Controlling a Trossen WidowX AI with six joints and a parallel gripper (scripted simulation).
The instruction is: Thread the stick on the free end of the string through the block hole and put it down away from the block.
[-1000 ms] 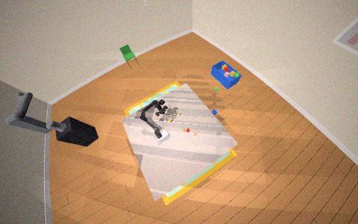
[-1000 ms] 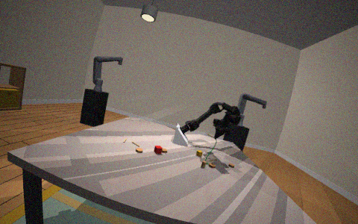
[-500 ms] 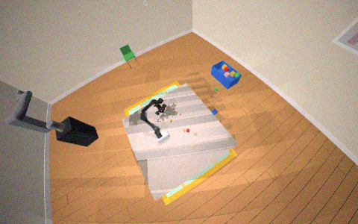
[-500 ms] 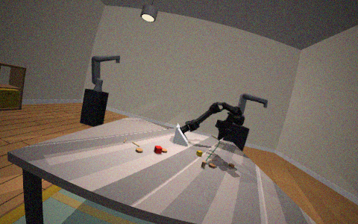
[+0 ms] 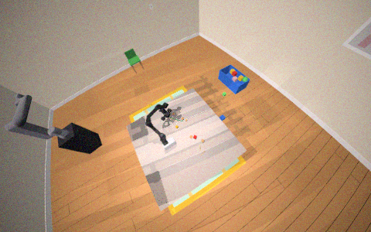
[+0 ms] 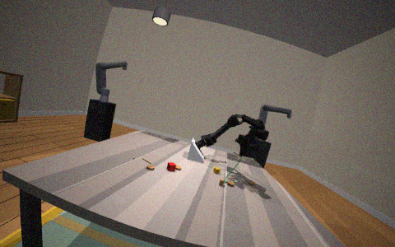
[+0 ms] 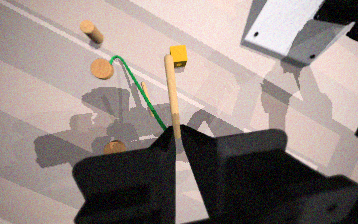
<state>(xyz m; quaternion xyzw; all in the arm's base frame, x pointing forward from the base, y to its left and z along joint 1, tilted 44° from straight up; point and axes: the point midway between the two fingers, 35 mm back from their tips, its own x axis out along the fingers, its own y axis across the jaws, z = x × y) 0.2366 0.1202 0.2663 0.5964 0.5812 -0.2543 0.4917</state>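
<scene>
My gripper tip is now 13 cm to the left of the yellow wooden block, 12 cm above it and 1 cm short of it. The rest, counted from my gripper tip: short wooden cylinder 19 cm ahead, 14 cm to the right, 12 cm below; then thin wooden stick 1 cm to the right, 1 cm above; then round wooden button 16 cm ahead, 13 cm below, 8 cm to the right.
</scene>
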